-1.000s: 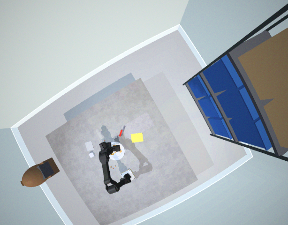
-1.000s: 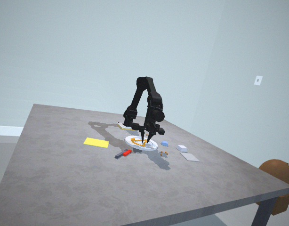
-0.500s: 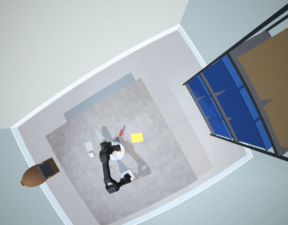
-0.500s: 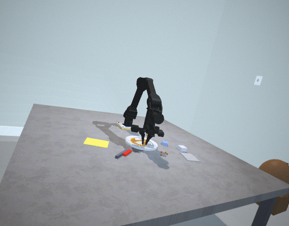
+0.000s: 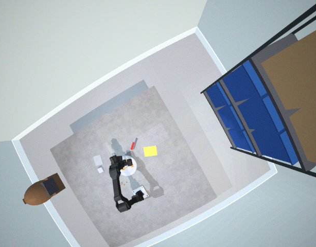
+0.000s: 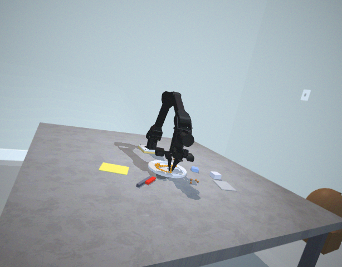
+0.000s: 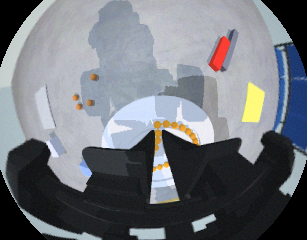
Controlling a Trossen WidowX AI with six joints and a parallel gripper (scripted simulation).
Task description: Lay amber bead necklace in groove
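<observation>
My gripper tip is 5 cm past the round white bead board, 2 cm to the right of it and 1 cm above it. Also, from my gripper tip: white block: 25 cm to the left, 8 cm ahead; then blue block: 19 cm to the left, 1 cm below, 1 cm behind; then grey tool: 17 cm to the right, 6 cm ahead, 1 cm below.
</observation>
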